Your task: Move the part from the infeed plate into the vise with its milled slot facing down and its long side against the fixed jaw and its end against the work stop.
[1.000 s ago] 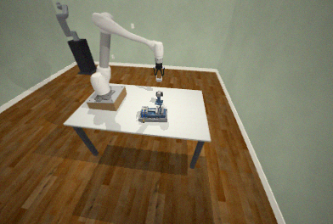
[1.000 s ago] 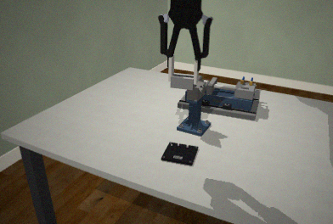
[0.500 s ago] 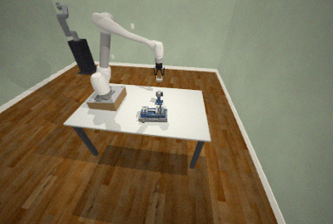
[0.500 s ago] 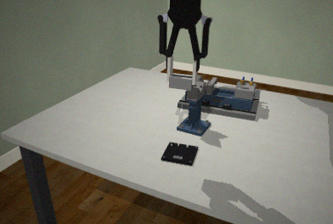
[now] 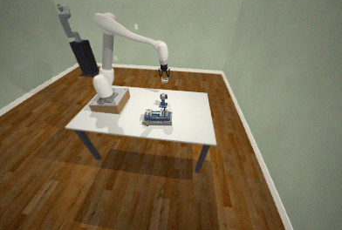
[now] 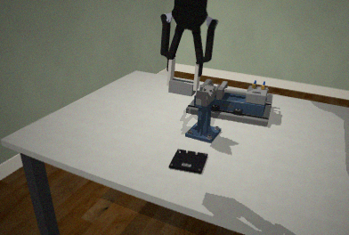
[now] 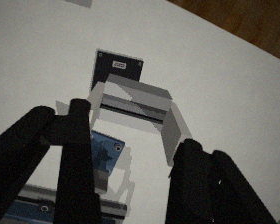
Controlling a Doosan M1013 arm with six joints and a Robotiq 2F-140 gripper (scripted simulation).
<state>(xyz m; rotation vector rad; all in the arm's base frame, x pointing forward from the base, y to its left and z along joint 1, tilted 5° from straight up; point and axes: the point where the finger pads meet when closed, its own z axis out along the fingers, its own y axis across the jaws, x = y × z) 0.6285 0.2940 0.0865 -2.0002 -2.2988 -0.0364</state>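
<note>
Now: the part 2 cm below my hand. The rest, counted from my hand: black infeed plate 26 cm below, 2 cm to the right, 1 cm behind; then blue foot 25 cm below, 19 cm to the right, 1 cm ahead; then blue v-block stand 20 cm below, 19 cm to the right, 1 cm ahead.
</note>
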